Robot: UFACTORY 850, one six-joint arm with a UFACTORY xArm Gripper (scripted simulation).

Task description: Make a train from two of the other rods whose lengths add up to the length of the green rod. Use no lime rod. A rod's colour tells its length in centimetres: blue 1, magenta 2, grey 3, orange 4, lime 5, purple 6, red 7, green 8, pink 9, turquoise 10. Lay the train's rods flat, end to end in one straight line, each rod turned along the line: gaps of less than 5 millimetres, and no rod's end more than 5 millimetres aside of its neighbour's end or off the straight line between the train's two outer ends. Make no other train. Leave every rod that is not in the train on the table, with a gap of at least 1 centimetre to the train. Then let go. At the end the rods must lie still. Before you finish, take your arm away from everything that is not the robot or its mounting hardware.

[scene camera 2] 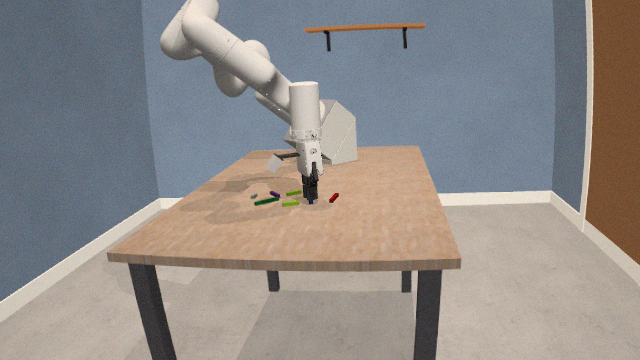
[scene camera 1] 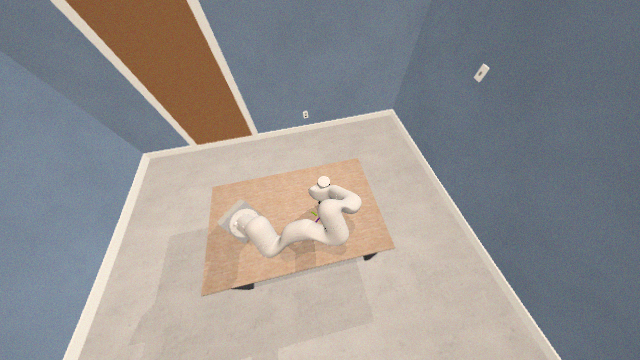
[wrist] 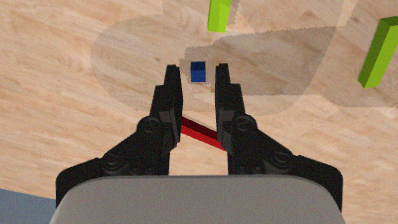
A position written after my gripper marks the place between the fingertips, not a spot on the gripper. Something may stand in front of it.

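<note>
Gripper [scene camera 2: 310,198], mine, visible. Same gripper [wrist: 198,81], visible.
</note>
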